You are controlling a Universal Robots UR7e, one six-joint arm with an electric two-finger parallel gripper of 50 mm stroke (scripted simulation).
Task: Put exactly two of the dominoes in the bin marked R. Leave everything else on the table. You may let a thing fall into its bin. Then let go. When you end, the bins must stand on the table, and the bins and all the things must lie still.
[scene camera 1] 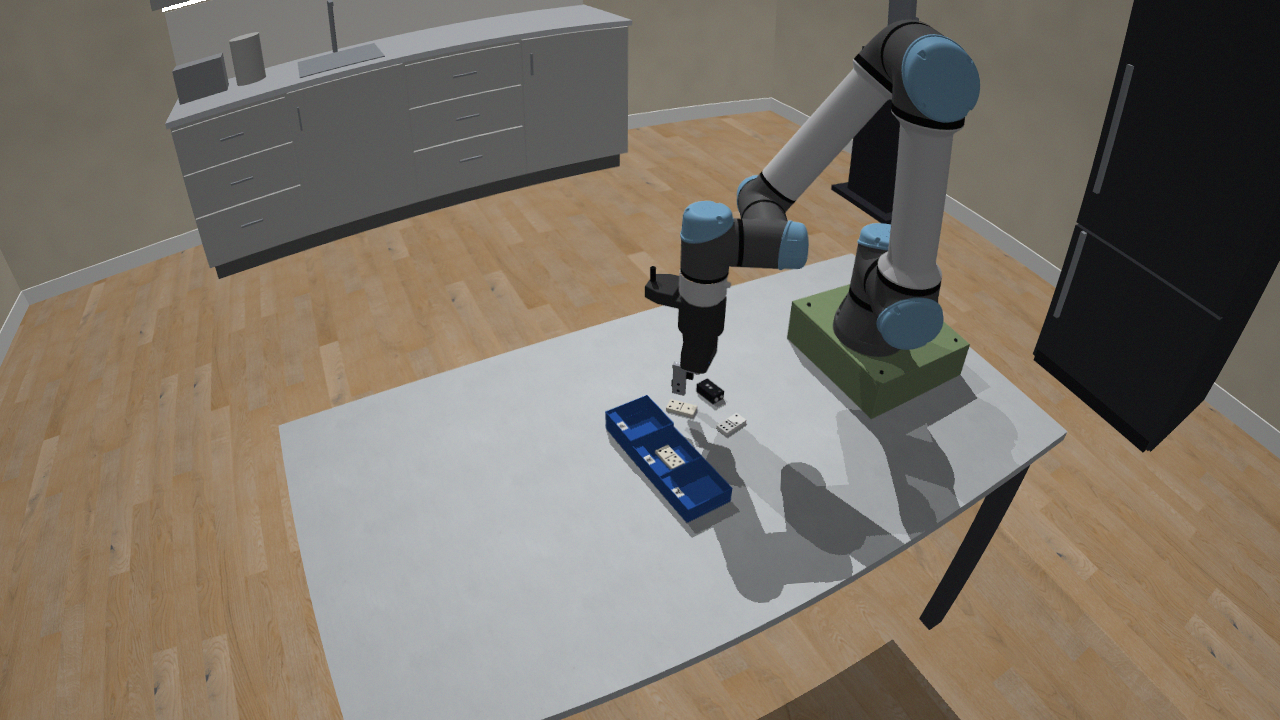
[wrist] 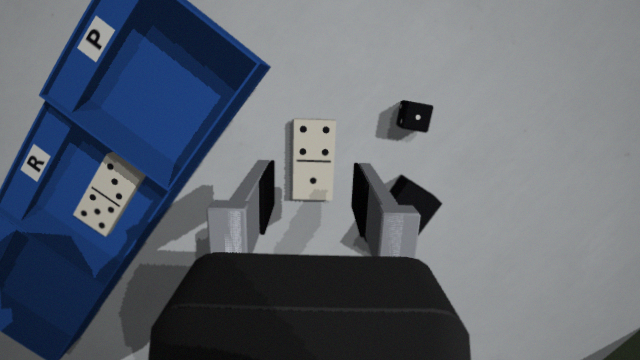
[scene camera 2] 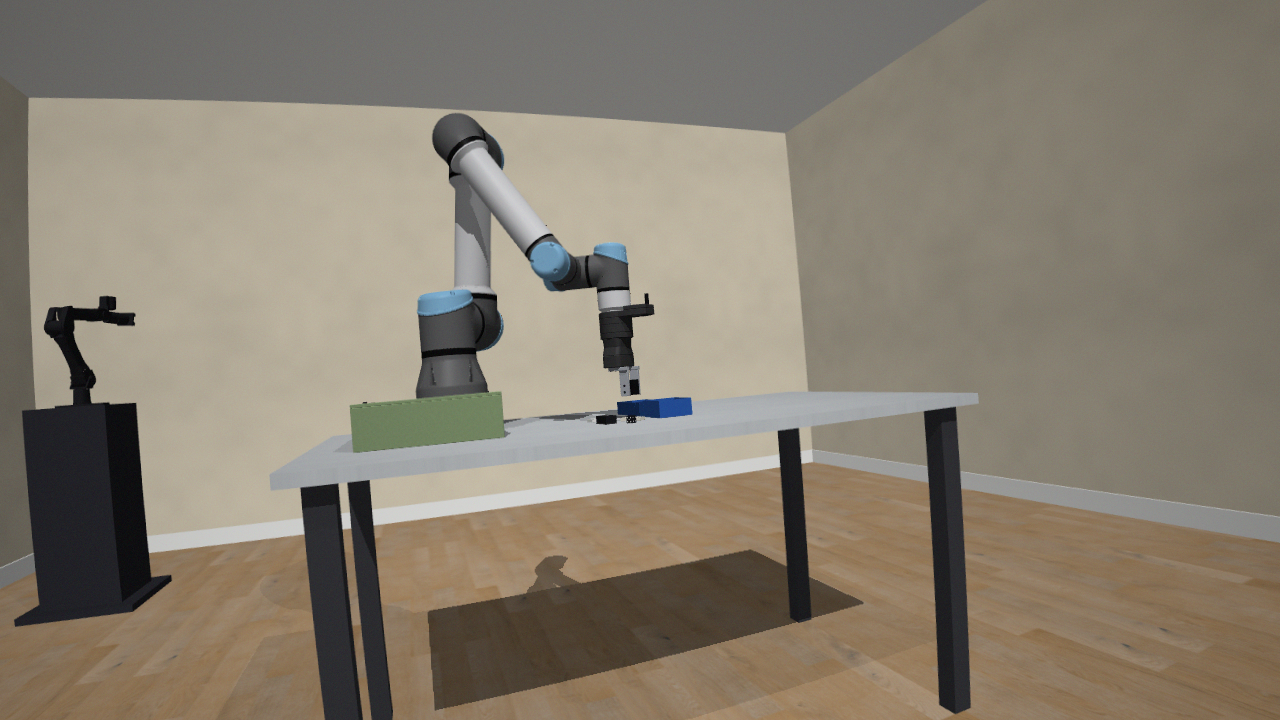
Labels:
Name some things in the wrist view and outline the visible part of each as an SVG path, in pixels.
The gripper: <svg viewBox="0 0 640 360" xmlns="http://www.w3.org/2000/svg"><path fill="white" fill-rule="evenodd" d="M148 360L471 360L469 333L429 266L419 259L415 259L421 215L413 205L398 205L370 163L354 163L351 207L360 237L366 237L372 256L290 255L253 253L259 234L264 235L275 204L275 161L258 160L229 200L214 200L206 209L209 254L205 254L195 260L151 327Z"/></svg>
A black block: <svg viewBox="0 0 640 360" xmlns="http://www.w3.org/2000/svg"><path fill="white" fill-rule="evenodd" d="M400 175L390 189L390 193L399 205L413 205L421 215L419 235L442 203L433 194L405 176Z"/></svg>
An ivory domino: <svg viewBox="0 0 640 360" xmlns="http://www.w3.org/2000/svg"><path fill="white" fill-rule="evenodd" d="M295 118L293 199L332 200L336 120Z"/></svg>

